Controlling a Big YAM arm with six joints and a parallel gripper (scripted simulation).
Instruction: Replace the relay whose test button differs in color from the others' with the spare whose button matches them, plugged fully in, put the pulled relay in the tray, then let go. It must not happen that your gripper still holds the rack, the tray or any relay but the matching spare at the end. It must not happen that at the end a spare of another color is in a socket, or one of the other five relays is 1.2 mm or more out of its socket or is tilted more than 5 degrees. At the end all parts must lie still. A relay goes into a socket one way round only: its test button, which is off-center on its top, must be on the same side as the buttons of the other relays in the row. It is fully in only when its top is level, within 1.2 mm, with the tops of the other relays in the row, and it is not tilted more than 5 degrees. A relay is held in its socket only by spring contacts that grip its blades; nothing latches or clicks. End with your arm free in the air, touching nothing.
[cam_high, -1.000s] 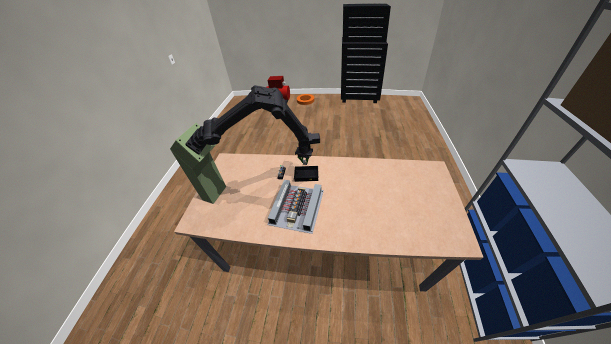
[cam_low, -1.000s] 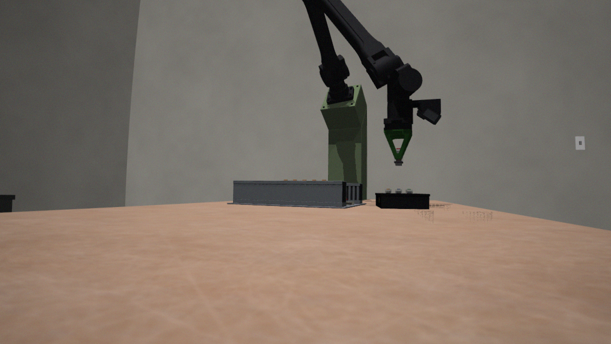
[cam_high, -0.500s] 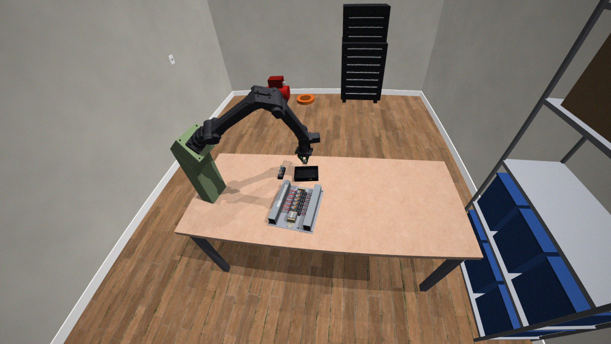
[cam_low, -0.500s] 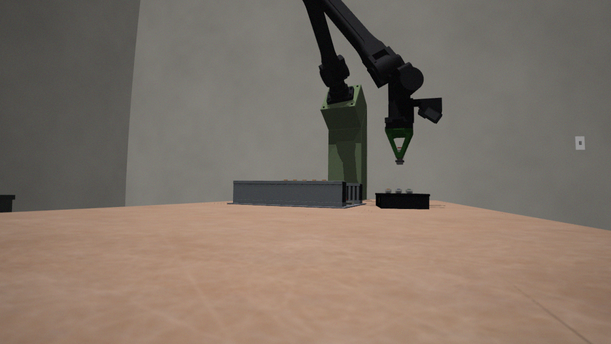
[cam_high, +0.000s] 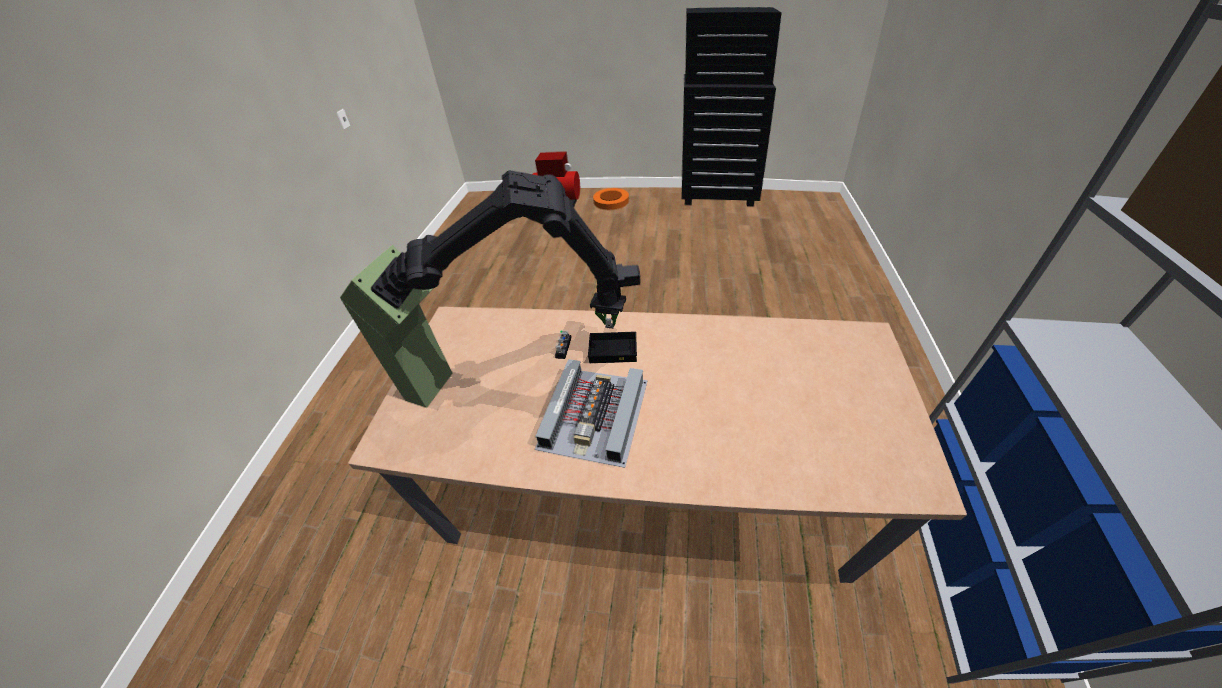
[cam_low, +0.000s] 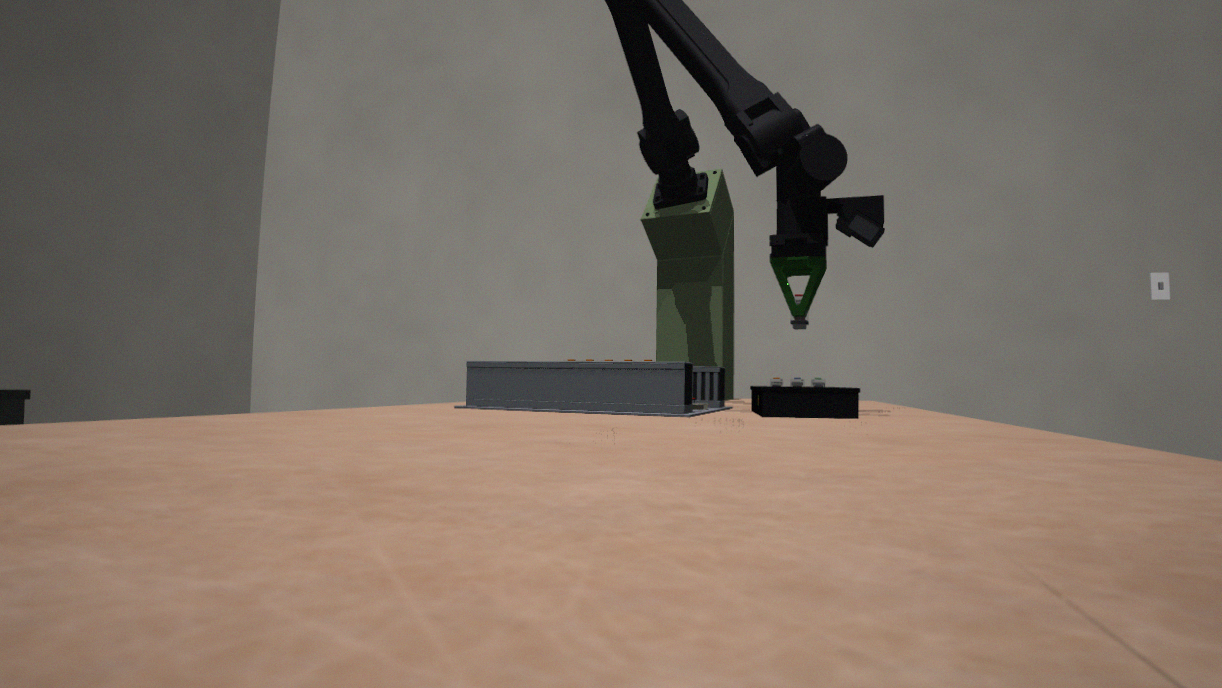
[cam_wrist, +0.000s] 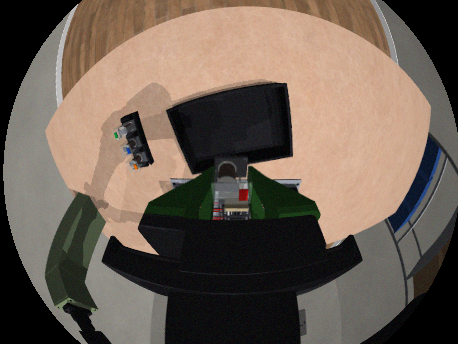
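The black tray lies 12 cm below my hand.
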